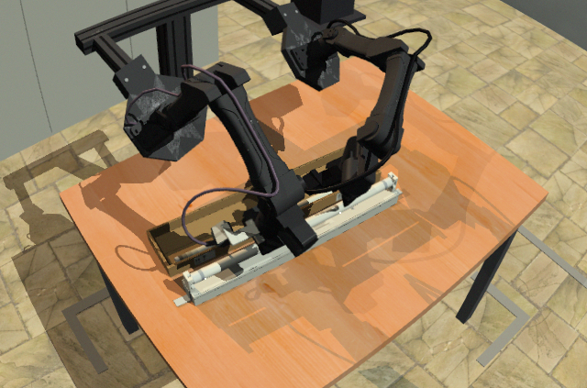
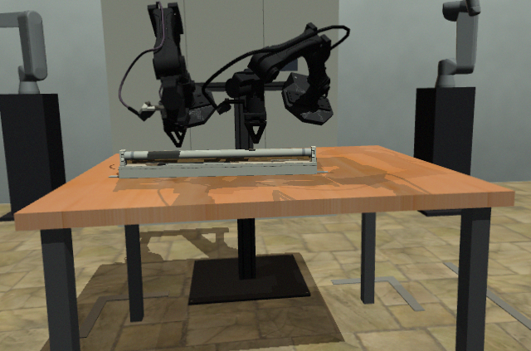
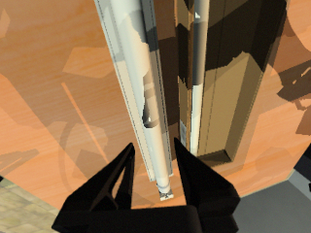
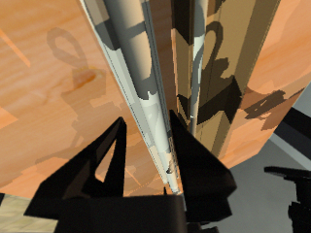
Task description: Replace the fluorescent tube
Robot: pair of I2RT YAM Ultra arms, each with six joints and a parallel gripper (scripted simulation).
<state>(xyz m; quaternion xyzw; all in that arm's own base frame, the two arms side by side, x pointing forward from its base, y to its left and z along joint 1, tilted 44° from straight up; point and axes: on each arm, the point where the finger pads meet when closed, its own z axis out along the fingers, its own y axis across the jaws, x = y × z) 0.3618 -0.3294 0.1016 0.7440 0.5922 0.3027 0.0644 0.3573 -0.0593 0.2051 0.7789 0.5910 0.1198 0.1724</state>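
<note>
My left hand is 12 cm to the left of the light fixture, 6 cm above it and 2 cm past it.
Right now the light fixture is 1 cm behind my right hand, 12 cm to the left of it and 6 cm below it.
</note>
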